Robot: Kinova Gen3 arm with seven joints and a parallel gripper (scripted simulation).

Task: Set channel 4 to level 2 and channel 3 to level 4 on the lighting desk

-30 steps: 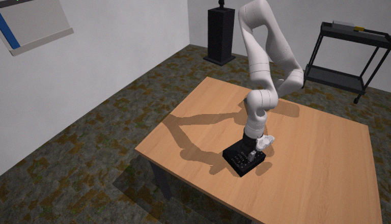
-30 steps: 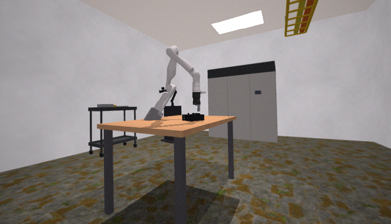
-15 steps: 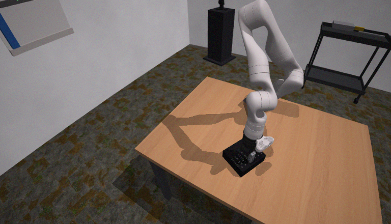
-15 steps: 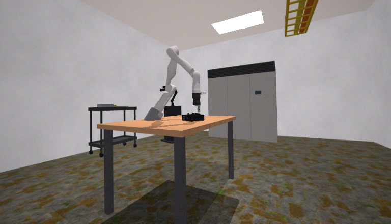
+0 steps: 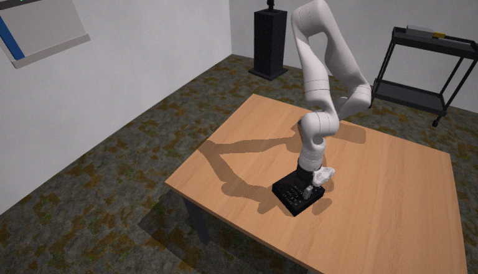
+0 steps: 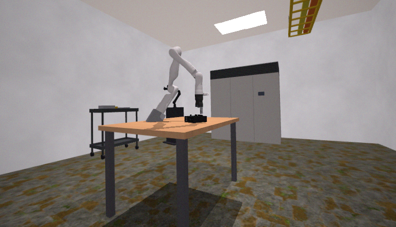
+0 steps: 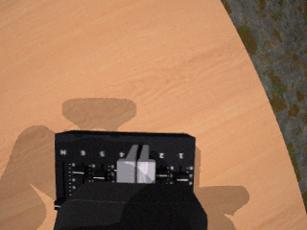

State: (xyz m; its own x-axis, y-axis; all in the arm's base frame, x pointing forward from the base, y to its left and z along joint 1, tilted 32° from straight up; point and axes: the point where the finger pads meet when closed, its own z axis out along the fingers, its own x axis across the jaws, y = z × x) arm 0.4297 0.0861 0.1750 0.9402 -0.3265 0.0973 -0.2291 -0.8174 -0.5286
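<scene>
The channel 3 fader lies 1 cm behind my hand, 2 cm to the right of it and 3 cm below it. The rest, counted from my hand: channel 4 fader 3 cm behind, 1 cm to the right, 3 cm below.
</scene>
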